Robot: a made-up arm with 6 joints.
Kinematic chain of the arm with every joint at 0, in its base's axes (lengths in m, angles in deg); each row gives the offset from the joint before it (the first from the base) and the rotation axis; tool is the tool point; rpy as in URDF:
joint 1: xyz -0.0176 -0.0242 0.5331 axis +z
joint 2: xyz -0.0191 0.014 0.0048 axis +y
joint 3: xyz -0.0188 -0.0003 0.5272 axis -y
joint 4: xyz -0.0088 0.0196 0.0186 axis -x
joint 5: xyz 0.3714 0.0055 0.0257 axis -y
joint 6: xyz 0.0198 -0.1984 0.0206 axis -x
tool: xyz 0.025 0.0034 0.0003 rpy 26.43 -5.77 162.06
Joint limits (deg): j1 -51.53..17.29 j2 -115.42..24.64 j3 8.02..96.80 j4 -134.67..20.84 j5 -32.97..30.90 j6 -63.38..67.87
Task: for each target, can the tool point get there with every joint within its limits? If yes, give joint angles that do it. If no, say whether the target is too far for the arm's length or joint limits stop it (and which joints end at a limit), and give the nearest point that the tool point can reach.
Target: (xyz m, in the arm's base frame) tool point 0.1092 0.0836 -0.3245
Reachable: no: joint limits stop it (at a limit: joint 1, joint 2, joint 3, joint 4, joint 5, joint 6) | nearest point -0.5700 0.4762 -0.0408 | short by 0.834 m
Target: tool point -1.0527 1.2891 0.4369
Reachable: no: too far | nearest point -0.6272 0.7492 0.4789 | short by 0.689 m
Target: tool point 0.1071 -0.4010 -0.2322
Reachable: no: joint limits stop it (at a limit: joint 1, joint 2, joint 3, joint 4, joint 5, joint 6) | nearest point -0.6838 -0.3585 -0.0408 | short by 0.815 m
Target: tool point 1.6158 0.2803 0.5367
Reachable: no: too far | nearest point 0.5859 0.0883 0.8841 | short by 1.104 m
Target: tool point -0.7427 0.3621 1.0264
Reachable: yes | joints -35.94 -64.76 89.01 -58.17 13.35 49.67
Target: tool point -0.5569 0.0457 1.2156
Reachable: yes | joints 1.94 -61.40 56.33 -115.08 -22.94 -14.57
